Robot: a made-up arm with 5 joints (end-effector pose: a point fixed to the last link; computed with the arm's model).
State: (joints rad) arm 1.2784 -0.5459 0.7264 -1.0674 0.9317
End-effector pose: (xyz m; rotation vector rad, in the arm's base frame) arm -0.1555 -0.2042 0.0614 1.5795 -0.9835 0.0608
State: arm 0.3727 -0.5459 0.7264 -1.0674 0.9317
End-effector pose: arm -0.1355 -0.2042 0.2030 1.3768 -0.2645 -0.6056
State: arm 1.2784 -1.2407 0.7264 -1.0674 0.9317
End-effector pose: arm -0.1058 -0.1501 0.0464 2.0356 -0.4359 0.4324
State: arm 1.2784 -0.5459 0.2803 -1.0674 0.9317
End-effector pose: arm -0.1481 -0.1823 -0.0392 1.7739 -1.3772 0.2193
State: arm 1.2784 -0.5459 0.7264 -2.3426 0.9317
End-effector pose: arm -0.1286 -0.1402 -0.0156 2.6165 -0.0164 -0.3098
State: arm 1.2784 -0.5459 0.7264 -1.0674 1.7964
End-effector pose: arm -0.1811 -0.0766 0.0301 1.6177 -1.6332 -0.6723
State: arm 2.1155 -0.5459 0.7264 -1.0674 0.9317
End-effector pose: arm -0.0669 -0.2042 -0.0375 1.5655 -1.6134 0.7698
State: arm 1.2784 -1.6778 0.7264 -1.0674 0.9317
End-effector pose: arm -0.0967 -0.1032 0.0437 2.2524 -0.0313 0.6705
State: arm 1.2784 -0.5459 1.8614 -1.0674 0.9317
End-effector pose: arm -0.0141 -0.1573 0.2631 0.9602 -0.0443 -0.2696
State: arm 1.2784 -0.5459 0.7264 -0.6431 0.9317
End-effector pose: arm -0.1783 -0.1997 0.0898 1.1714 -1.2028 0.1656
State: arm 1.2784 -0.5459 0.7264 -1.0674 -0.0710
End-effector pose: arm -0.0429 -0.2551 0.1527 1.2878 -0.1865 0.7716
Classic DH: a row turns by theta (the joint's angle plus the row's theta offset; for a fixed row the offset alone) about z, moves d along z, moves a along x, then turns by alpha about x. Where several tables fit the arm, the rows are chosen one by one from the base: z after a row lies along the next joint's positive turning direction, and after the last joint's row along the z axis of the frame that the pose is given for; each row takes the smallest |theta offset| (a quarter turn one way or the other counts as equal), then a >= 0, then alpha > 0; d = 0 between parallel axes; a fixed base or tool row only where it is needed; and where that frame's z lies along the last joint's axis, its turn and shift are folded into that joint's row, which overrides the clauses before.
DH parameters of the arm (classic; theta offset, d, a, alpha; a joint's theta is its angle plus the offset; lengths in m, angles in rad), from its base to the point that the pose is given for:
base (fixed): 0 0.1116 0 1.5708
joint 1: 1.5708 0.1054 0.1833 -1.5708
joint 2: 0 0.0469 -0.2191 -1.5708
joint 3: 0 -0.0279 0.1108 1.5708
joint 4: 0 0.0377 0.0271 1.5708
joint 5: 1.5708 0.0136 0.0413 1.5708
tool (fixed): 3.1416 0.1544 0 0

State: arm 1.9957 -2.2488 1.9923 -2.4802 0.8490
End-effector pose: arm -0.1694 -0.0068 0.0898 0.8093 1.0999 0.2722
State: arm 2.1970 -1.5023 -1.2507 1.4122 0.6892
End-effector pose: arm -0.0635 0.2332 -0.2251 1.3035 -2.4914 -1.2246
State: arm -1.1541 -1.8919 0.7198 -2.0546 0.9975
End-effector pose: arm 0.0439 -0.0333 0.2928 -0.9744 -0.8154 1.9579
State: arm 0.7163 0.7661 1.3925 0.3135 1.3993
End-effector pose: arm -0.1032 -0.1339 0.2961 -0.8787 -0.5583 -0.0074
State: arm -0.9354 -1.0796 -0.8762 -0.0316 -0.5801
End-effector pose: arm -0.0502 -0.1060 0.3990 0.9241 0.5596 -0.6266
